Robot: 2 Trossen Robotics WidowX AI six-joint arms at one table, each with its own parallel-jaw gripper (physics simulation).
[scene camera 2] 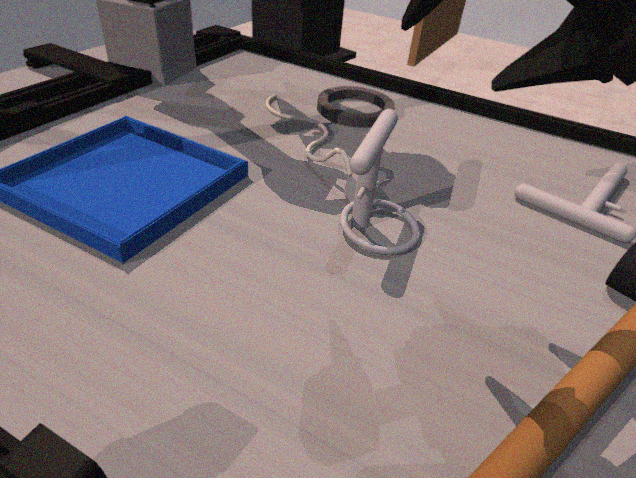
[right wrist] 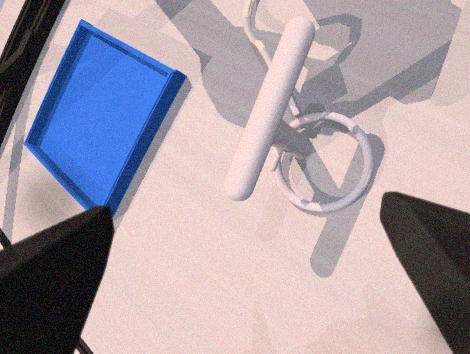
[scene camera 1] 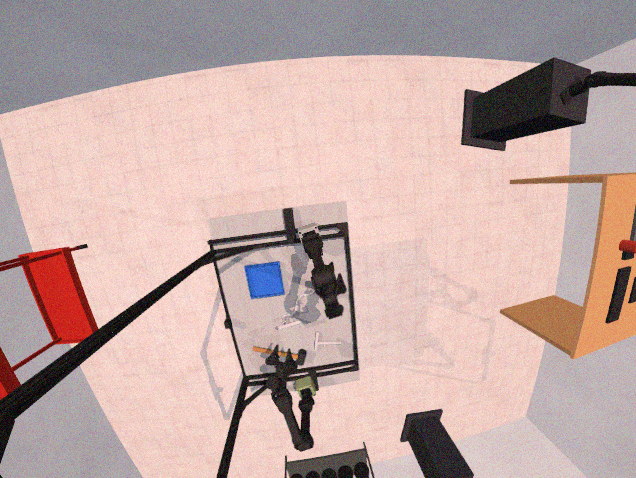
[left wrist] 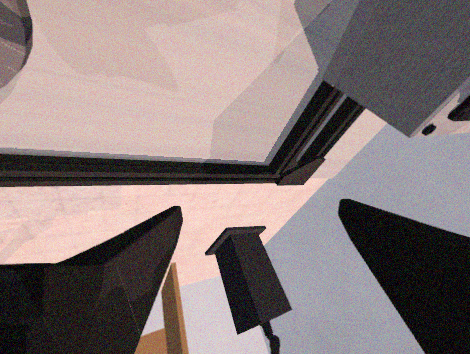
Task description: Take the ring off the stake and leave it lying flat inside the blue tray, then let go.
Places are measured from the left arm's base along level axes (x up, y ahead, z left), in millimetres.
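Pixels of known places: left gripper, fingertip midpoint: (scene camera 1: 335,267) (left wrist: 258,209); right gripper, fingertip midpoint: (scene camera 2: 450,57) (right wrist: 248,212) (scene camera 1: 283,346); left arm's base at its link origin: (scene camera 1: 310,238); right arm's base at its link origin: (scene camera 1: 306,392).
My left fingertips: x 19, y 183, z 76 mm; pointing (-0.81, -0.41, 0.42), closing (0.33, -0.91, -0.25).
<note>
Ahead of a thing's pixels: the offset from my left fingertips to its middle. "spot": to the spot under its first point.
A pale ring @(spot: dx -124, dy +286, dz -394 mm) (scene camera 2: 383,250) (right wrist: 370,160) lies low around the post of the upright T-shaped stake @(dx -109, dy +251, dz -337 mm) (scene camera 2: 364,197) (right wrist: 270,110), near the table. The blue tray @(dx -120, dy -13, dz -391 mm) (scene camera 1: 264,280) (scene camera 2: 185,209) (right wrist: 144,145) is to the ring's left in scene camera 2 and looks empty. My right gripper (scene camera 2: 449,53) (right wrist: 248,212) is open, with nothing between its fingers. It hangs above the table, clear of the ring and stake. My left gripper (left wrist: 258,209) is open and empty, pointing past the table's edge. Its fingers cannot be made out in scene camera 1.
A wavy pale cord @(spot: dx -124, dy +156, dz -185 mm) (scene camera 2: 324,136) (right wrist: 256,40) lies beside the stake. Behind it is a dark ring @(dx -124, dy +167, dz -61 mm) (scene camera 2: 329,110). A second T-shaped piece @(dx -122, dy +499, dz -168 mm) (scene camera 1: 317,341) (scene camera 2: 573,213) lies on the table. An orange rod @(spot: dx -103, dy +402, dz -585 mm) (scene camera 1: 259,350) (scene camera 2: 519,442) lies near the right arm. A black frame (scene camera 1: 350,298) borders the table.
</note>
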